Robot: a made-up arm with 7 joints.
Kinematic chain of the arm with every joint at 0, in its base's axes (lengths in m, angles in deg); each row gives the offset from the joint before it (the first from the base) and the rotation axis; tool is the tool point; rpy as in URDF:
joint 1: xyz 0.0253 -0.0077 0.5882 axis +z
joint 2: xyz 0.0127 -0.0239 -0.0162 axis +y
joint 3: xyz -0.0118 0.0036 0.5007 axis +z
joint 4: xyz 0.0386 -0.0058 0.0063 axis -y
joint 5: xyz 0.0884 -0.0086 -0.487 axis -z
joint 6: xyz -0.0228 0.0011 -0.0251 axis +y
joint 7: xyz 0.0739 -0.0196 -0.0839 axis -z
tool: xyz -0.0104 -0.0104 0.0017 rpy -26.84 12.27 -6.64
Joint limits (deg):
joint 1: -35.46..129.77
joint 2: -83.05..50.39
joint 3: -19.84..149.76
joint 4: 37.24..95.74
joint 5: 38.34..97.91
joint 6: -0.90..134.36
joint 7: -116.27..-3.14
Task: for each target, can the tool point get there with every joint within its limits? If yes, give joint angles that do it. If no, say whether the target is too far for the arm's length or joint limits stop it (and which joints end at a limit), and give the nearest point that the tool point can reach.
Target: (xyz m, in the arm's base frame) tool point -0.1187 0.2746 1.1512
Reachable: yes | joints 113.47 -39.30 6.51 60.94 53.89 34.75 -68.45
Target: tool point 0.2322 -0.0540 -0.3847
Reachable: no: joint limits stop it (at a limit: joint 1, joint 2, joint 3, joint 5, joint 7) | nearest point 0.0743 -0.3024 0.0698 | short by 0.541 m
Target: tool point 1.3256 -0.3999 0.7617
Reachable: no: too far | nearest point 0.9184 -0.2771 0.7017 | short by 0.429 m
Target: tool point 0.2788 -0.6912 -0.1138
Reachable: no: joint limits stop it (at a limit: joint 1, joint 2, joint 3, joint 5, joint 7) | nearest point 0.2535 -0.6642 0.0361 | short by 0.154 m
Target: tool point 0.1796 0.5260 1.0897
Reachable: yes | joints 64.37 -12.32 14.02 72.69 68.41 22.59 -100.58
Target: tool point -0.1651 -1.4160 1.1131
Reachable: no: too far | nearest point -0.0896 -0.8579 0.9008 | short by 0.602 m
